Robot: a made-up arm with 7 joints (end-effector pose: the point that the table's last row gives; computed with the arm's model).
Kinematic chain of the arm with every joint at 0, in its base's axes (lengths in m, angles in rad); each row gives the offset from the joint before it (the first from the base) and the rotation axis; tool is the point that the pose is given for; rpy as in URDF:
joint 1: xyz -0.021 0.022 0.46 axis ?
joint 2: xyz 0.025 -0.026 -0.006 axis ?
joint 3: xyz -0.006 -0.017 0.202 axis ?
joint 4: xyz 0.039 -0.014 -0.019 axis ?
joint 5: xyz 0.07 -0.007 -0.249 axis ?
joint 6: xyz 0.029 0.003 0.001 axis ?
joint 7: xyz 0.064 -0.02 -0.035 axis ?
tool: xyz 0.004 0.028 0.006 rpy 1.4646 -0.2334 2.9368
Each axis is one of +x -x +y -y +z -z.
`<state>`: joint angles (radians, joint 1 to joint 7).
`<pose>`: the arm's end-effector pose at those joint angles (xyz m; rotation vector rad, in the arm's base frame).
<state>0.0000 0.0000 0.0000 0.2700 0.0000 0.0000 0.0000</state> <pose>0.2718 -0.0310 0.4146 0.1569 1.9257 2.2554</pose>
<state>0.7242 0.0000 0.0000 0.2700 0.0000 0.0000 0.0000</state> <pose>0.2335 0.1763 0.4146 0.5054 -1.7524 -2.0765</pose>
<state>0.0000 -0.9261 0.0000 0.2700 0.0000 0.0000 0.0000</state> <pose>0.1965 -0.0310 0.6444 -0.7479 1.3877 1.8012</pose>
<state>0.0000 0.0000 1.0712 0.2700 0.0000 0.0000 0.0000</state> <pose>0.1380 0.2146 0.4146 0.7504 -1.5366 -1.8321</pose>
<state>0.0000 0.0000 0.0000 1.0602 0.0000 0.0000 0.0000</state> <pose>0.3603 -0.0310 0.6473 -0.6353 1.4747 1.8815</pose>
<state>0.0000 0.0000 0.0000 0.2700 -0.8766 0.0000 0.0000</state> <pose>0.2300 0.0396 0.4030 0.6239 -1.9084 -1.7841</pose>
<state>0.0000 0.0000 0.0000 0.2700 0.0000 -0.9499 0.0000</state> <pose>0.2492 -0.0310 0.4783 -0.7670 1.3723 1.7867</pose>
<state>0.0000 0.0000 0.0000 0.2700 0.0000 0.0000 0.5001</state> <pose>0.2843 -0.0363 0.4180 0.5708 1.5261 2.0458</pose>
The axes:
joint 1: +z
joint 2: +y
joint 3: +z
joint 4: -y
joint 5: -z
joint 6: +y
joint 7: -z

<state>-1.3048 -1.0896 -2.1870 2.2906 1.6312 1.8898 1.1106</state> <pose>-0.3706 0.3771 0.5356 -1.0783 -0.8176 0.4006</pose>
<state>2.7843 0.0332 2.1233 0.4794 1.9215 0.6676 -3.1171</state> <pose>-0.0432 -0.1280 0.3697 -0.3992 2.0085 1.4928</pose>
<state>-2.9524 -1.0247 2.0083 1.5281 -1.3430 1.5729 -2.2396</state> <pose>0.2939 -0.1909 0.4917 -0.9750 -0.1233 -0.3644</pose>
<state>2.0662 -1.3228 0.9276 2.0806 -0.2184 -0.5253 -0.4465</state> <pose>0.0682 -0.3602 0.6520 -0.6133 -2.2480 0.4758</pose>
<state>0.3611 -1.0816 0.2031 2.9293 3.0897 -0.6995 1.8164</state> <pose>-0.2524 -0.0826 0.7402 -1.5120 0.5583 -0.4964</pose>
